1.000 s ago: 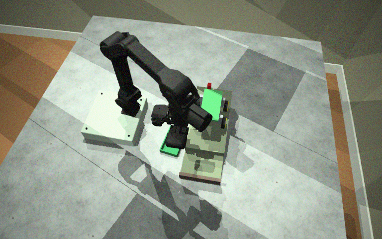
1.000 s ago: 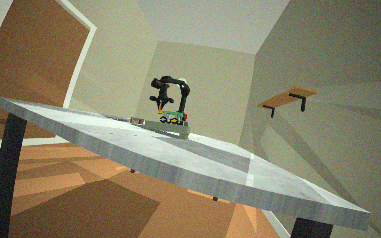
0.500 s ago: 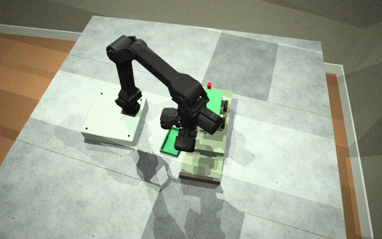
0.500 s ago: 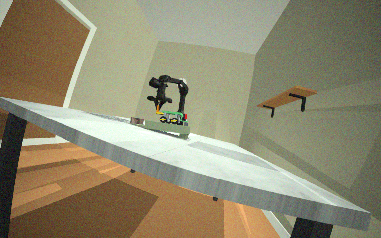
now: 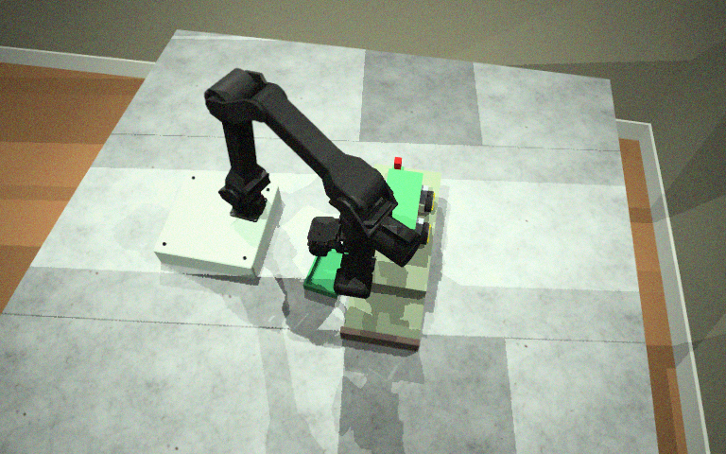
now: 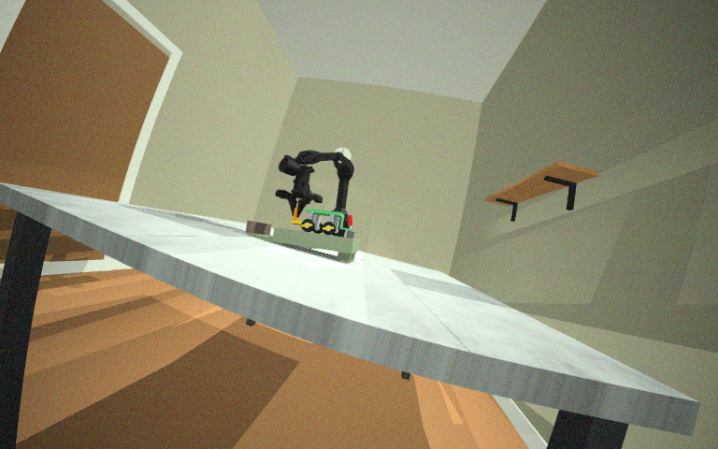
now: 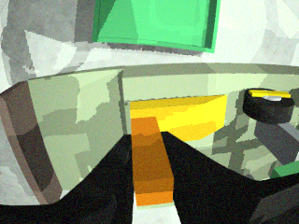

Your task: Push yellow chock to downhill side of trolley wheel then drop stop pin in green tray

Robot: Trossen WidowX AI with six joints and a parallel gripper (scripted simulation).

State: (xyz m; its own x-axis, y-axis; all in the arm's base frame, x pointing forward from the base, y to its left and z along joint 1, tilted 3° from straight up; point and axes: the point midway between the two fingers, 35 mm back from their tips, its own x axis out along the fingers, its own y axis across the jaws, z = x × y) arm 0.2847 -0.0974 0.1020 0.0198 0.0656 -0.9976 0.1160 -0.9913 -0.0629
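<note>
Now: the stop pin 1 cm ahead of my gripper tip, 24 cm to the left of it and 2 cm above it. Also, from my gripper tip: brown stop block: 7 cm ahead, 10 cm to the right, 8 cm below; then trolley: 4 cm ahead, 15 cm to the left; then yellow chock: 2 cm to the left, 1 cm below.
</note>
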